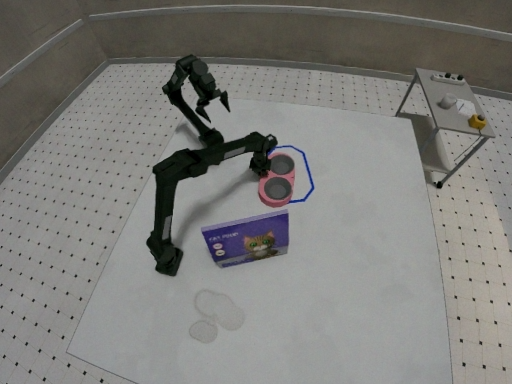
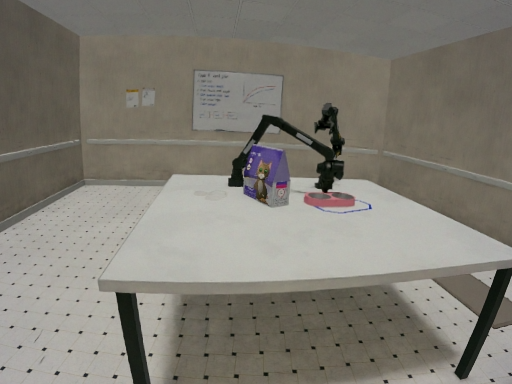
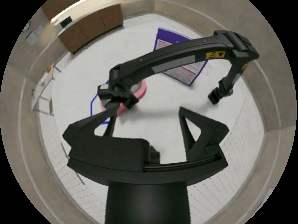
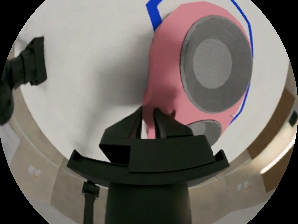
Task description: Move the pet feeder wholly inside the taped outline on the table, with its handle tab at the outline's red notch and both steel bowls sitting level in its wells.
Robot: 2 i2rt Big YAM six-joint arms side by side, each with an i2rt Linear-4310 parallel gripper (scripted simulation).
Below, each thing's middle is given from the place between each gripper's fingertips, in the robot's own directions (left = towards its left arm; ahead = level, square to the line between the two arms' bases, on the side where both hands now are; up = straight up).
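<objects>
My right gripper: 8 cm short of the pink pet feeder (image 4: pixel 165 88), 1 cm to the right of it, 3 cm above it.
My left gripper: 24 cm short of the pink pet feeder, 39 cm above it.
</objects>
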